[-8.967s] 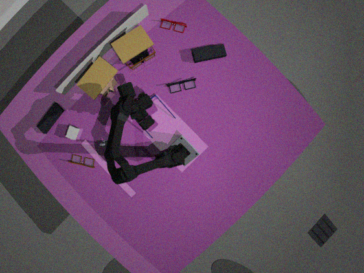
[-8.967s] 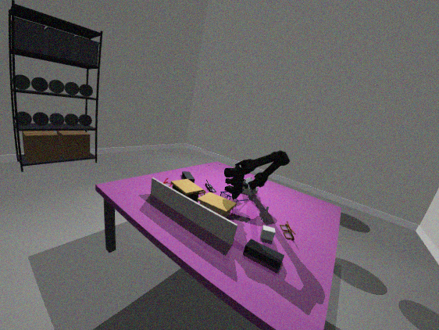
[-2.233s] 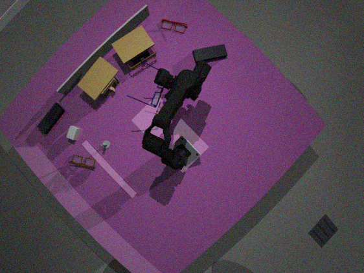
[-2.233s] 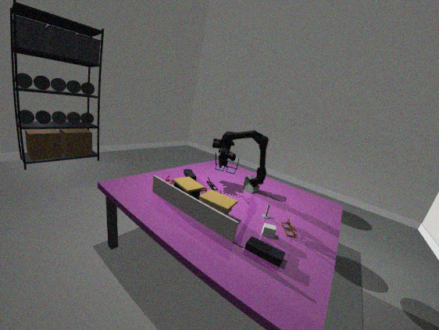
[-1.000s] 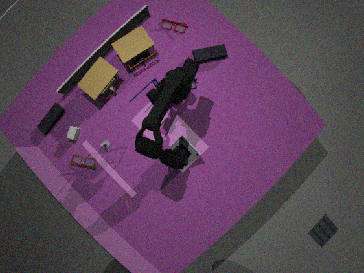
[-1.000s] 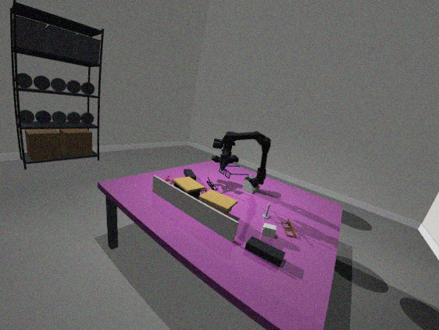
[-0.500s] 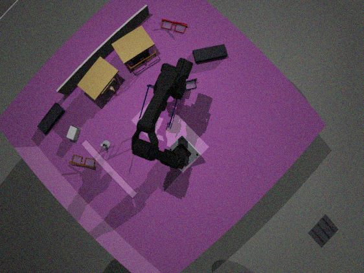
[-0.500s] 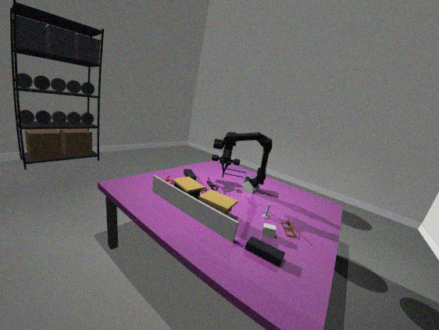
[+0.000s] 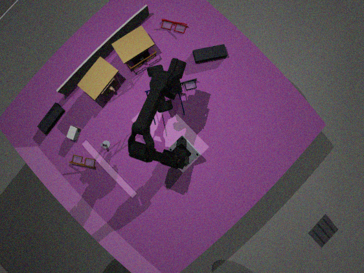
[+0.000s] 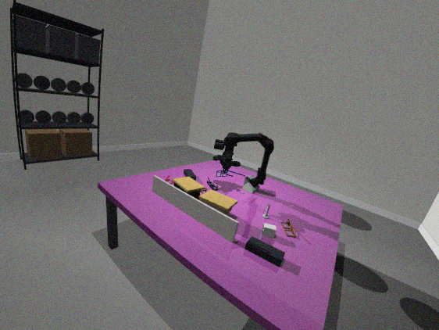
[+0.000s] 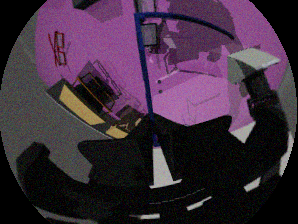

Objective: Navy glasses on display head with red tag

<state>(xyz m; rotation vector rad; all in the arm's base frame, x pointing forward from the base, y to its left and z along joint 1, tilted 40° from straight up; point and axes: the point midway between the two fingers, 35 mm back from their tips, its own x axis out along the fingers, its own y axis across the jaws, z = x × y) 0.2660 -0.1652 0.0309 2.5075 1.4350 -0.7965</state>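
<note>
Right now the tan display head is 210 mm ahead of my gripper tip, 130 mm to the left of it and 100 mm below it. Also, from my gripper tip: white cube 160 mm ahead, 420 mm to the left, 130 mm below; small grey stand 340 mm to the left, 130 mm below; white board 340 mm ahead, 20 mm to the left, 100 mm below.
</note>
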